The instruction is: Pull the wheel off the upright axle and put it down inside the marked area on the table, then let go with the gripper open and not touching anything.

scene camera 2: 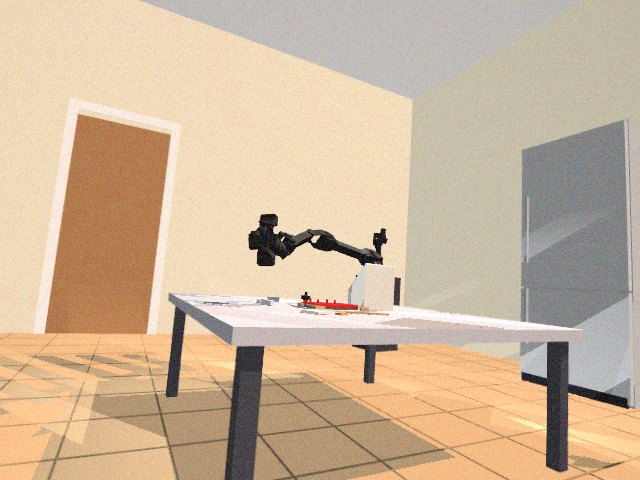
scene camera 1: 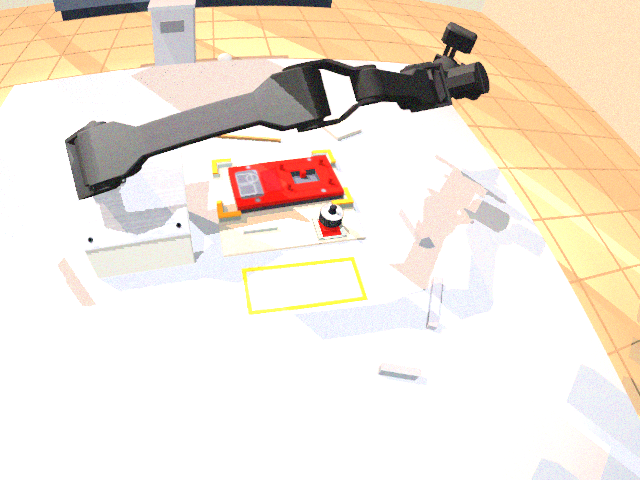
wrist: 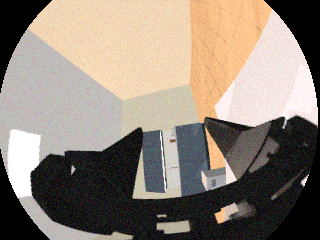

Scene:
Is my gripper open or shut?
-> Open.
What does my gripper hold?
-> Nothing.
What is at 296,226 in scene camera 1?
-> A white fixture board.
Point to a red plate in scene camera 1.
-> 261,186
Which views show my gripper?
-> Scene camera 2, scene camera 1 and the wrist view: all of them.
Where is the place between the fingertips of my gripper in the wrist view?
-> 173,125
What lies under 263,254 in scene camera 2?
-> My gripper.

